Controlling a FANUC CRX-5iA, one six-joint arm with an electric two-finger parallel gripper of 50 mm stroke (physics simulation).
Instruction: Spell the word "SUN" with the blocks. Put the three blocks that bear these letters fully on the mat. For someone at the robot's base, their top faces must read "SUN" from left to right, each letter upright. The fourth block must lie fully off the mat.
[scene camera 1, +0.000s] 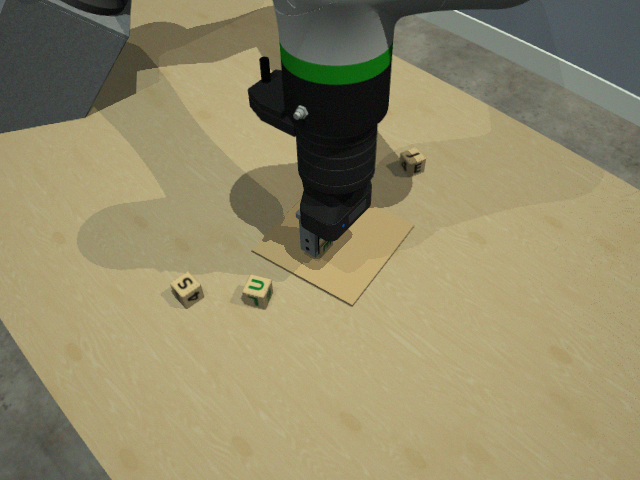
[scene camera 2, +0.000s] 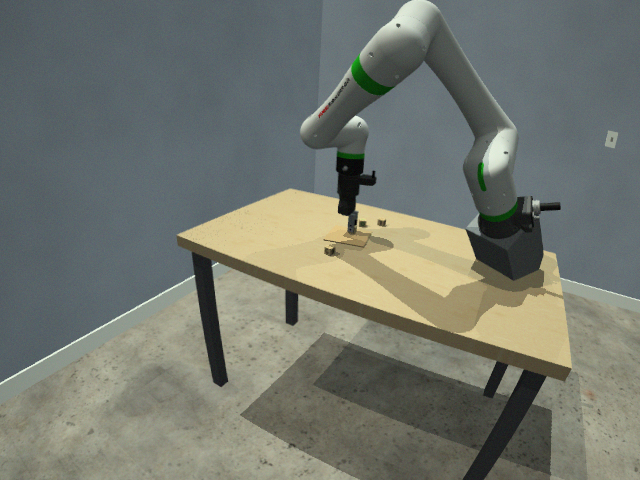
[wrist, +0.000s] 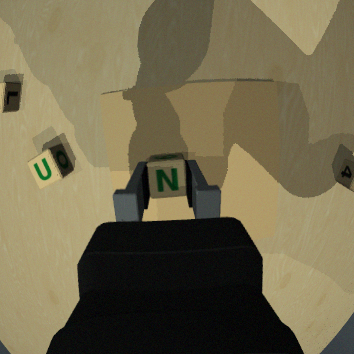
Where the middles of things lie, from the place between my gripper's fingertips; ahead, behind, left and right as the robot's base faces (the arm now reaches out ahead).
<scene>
Now: the mat (scene camera 1: 345, 271) 20 mm to the left of my hand and 10 mm below it.
</scene>
